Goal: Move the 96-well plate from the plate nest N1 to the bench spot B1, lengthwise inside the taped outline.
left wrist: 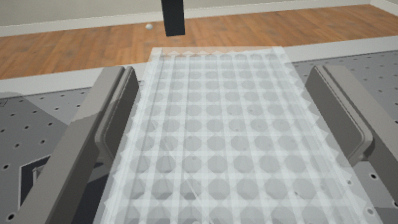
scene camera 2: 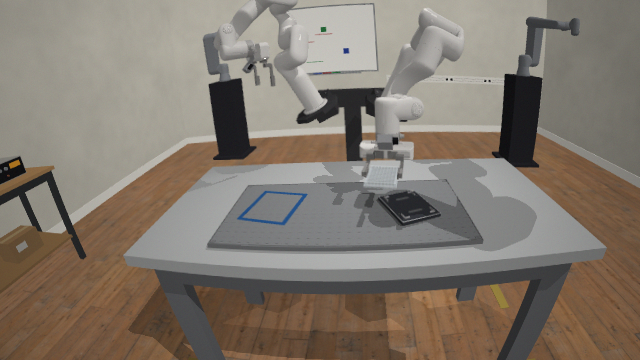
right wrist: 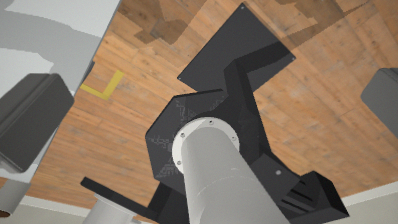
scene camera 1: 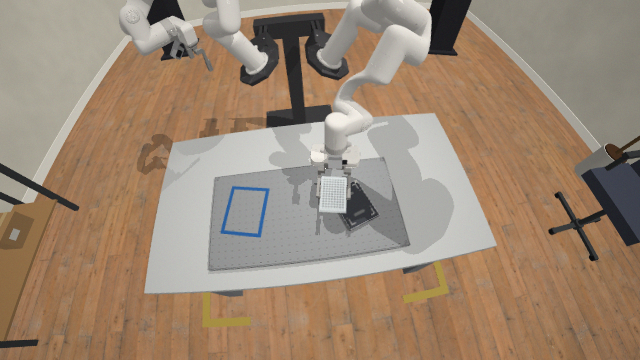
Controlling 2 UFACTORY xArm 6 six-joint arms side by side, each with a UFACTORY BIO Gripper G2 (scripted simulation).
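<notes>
White 96-well plate point(scene camera 1: 333, 189), also point(left wrist: 211, 127) and point(scene camera 2: 382, 177); out of frame in the right wrist view. Black plate nest point(scene camera 2: 403, 206), also point(scene camera 1: 359, 201). Left gripper point(scene camera 1: 333, 198). Right gripper point(scene camera 1: 201, 63).
</notes>
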